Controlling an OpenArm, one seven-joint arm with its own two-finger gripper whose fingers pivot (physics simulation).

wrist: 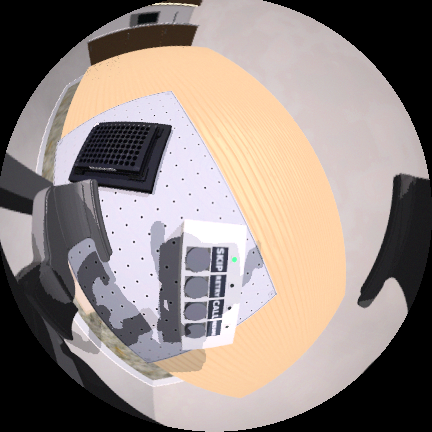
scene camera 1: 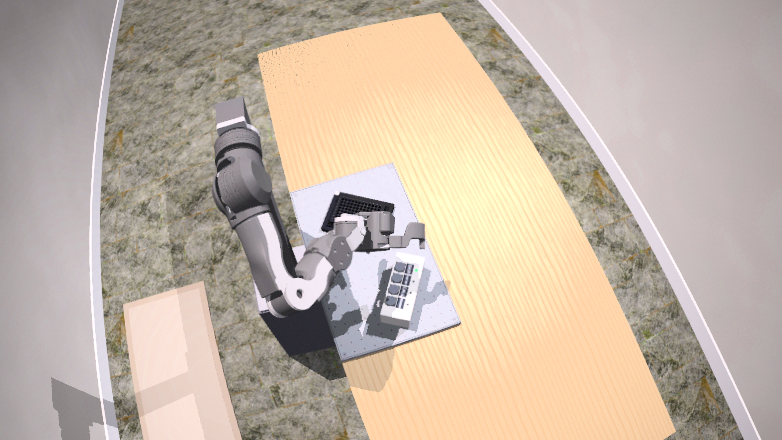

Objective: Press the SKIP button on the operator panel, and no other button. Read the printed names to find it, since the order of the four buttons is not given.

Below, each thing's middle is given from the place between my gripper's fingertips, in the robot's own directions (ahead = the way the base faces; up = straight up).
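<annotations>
White operator panel (scene camera 1: 400,314): 110 mm below my hand, 80 mm to the right of it.
</annotations>
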